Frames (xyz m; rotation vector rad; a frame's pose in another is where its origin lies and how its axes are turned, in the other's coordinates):
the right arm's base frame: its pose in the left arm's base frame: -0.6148 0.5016 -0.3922 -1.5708 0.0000 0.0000
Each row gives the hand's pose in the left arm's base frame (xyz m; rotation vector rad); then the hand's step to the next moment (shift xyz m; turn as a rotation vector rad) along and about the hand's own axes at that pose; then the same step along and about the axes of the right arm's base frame.
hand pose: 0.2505 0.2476 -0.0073 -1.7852 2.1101 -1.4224
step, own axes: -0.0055 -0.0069 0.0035 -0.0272 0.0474 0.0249
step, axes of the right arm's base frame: 0.0091 0.0004 0.0028 -0.0133 0.0585 0.0029
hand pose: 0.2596 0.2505 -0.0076 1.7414 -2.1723 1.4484
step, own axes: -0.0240 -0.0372 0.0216 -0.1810 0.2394 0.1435
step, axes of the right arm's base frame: 0.0489 0.0010 0.0061 -0.0415 0.3280 0.0368
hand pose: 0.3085 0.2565 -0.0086 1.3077 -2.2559 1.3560
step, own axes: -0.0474 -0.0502 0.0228 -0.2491 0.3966 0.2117
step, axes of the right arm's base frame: 0.0722 0.0086 0.0002 -0.1052 0.5004 0.0520
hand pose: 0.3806 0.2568 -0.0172 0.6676 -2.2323 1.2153
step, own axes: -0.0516 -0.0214 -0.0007 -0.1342 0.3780 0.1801
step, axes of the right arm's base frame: 0.0524 0.0195 -0.0005 -0.1734 0.4009 0.0499
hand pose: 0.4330 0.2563 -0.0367 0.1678 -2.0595 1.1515
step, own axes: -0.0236 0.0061 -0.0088 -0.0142 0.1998 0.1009
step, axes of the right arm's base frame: 0.0188 0.0172 0.0048 -0.1348 0.1757 0.0353
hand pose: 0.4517 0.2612 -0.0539 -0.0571 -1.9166 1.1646
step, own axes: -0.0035 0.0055 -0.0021 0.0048 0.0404 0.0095
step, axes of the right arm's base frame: 0.0016 0.0059 0.0030 -0.0245 0.0285 0.0182
